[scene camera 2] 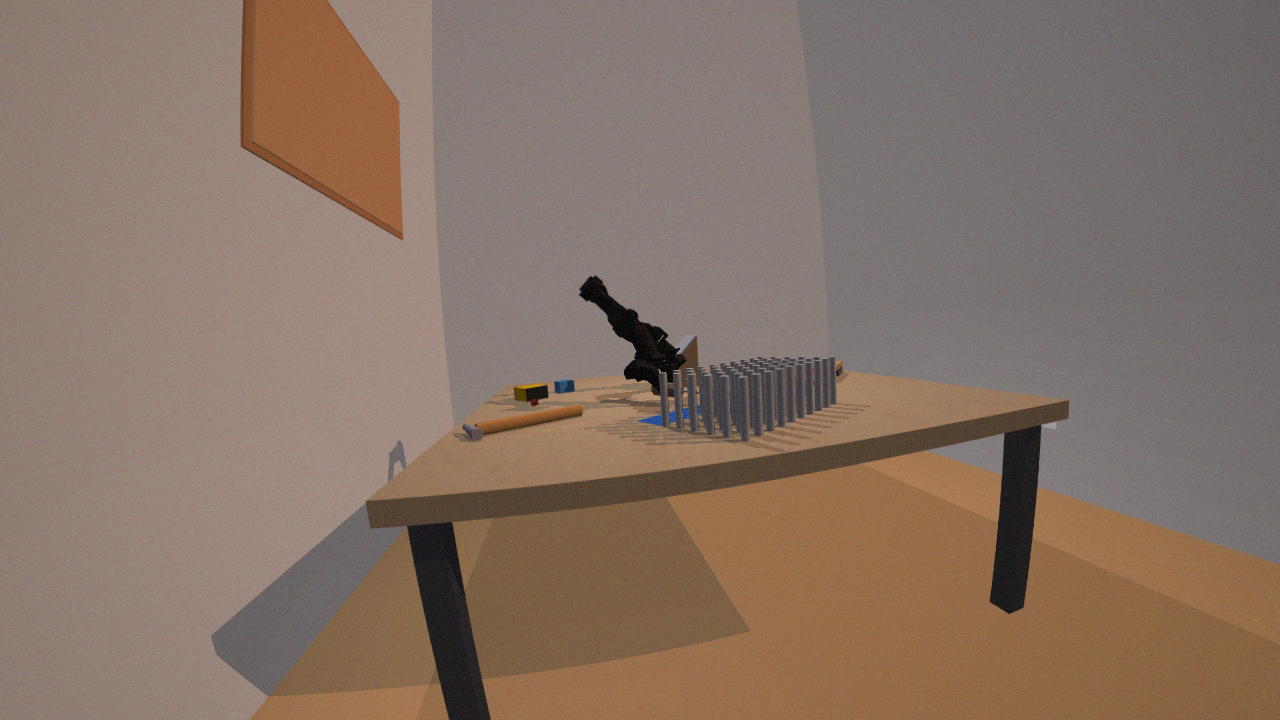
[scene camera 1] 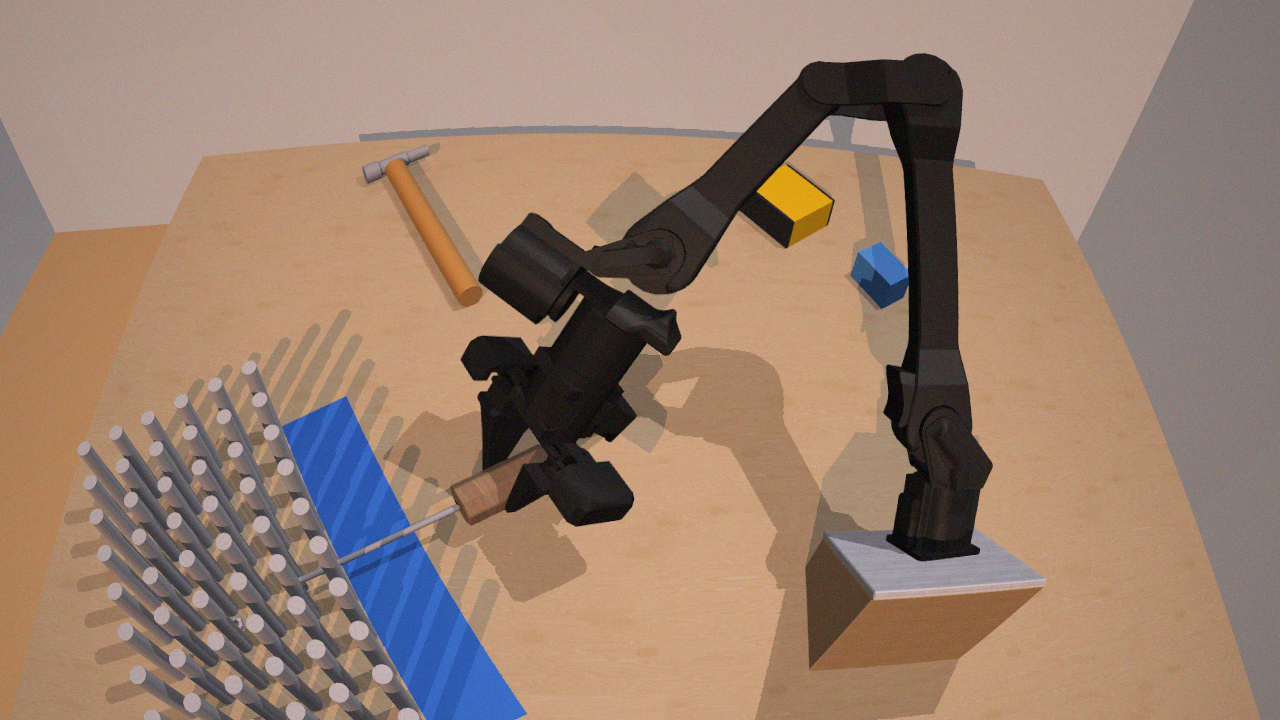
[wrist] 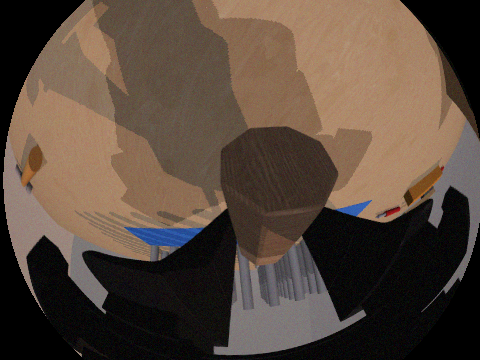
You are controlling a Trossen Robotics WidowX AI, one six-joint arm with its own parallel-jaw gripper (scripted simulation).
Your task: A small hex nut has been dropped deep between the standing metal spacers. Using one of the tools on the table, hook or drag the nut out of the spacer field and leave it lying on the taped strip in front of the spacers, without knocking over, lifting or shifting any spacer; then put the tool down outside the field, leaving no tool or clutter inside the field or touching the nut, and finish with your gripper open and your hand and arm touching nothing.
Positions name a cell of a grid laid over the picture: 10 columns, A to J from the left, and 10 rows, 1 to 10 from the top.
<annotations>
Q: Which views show my gripper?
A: Scene camera 2, scene camera 1 and the wrist view: all of them.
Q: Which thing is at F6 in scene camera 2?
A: My gripper.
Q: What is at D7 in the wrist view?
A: A blue taped strip.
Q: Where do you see a blue block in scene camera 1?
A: G4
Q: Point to a hammer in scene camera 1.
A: At D5
</annotations>
